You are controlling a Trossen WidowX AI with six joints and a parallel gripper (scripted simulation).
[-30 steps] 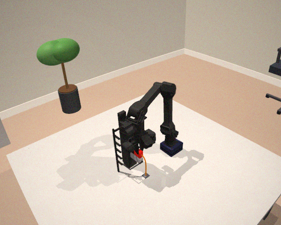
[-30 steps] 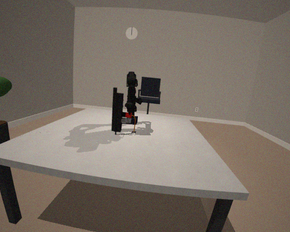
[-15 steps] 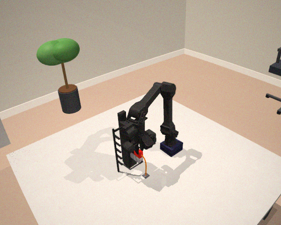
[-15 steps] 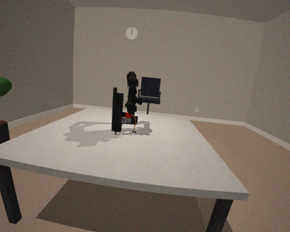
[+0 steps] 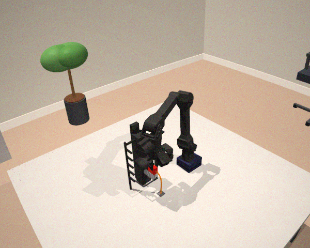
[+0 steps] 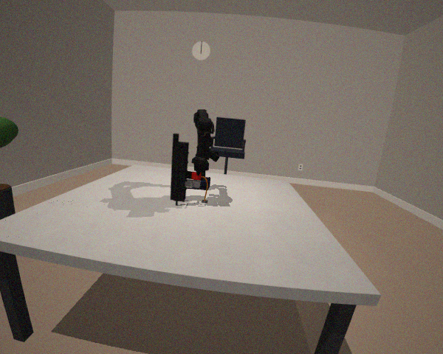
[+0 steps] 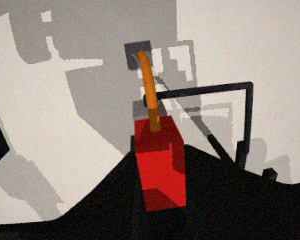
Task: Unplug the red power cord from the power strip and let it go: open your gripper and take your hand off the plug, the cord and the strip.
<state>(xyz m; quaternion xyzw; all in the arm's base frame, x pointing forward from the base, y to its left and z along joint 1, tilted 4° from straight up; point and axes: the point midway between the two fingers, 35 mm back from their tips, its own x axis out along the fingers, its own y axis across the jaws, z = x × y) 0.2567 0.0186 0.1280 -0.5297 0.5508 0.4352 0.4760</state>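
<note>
Right now the red plug is 30 mm to the right of my gripper tip.
</note>
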